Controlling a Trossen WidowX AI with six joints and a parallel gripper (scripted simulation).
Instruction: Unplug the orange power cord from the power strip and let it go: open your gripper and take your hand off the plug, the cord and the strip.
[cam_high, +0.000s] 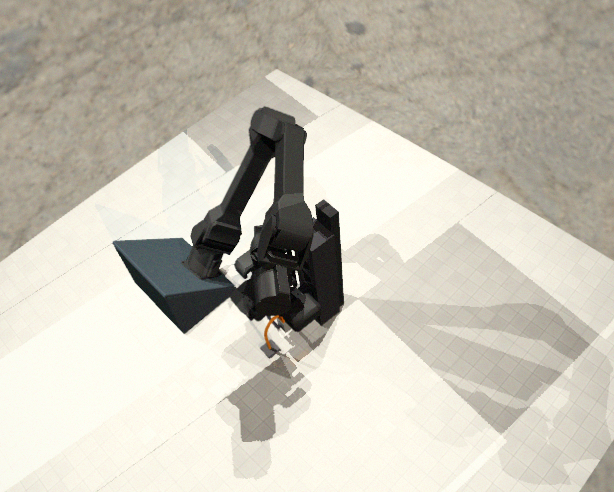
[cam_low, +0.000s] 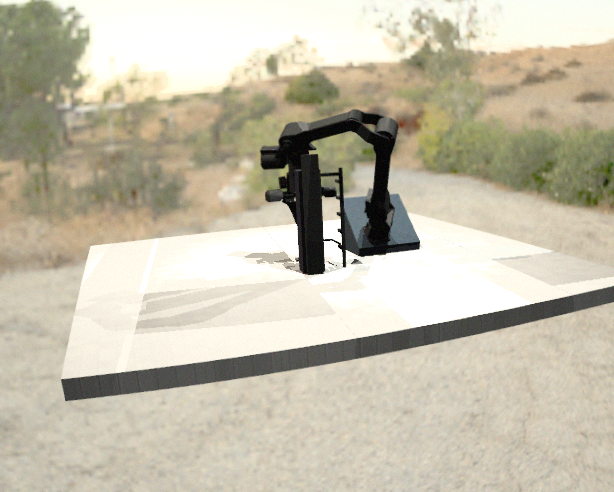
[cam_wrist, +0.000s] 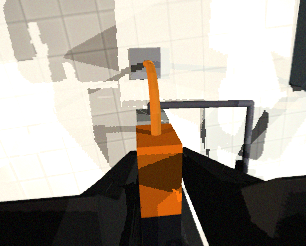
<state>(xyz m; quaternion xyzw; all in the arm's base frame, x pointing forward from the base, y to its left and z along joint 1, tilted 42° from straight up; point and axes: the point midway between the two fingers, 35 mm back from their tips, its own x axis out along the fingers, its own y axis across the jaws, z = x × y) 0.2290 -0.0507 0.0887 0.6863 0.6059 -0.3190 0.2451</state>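
The orange plug lies 30 mm to the left of my gripper tip.
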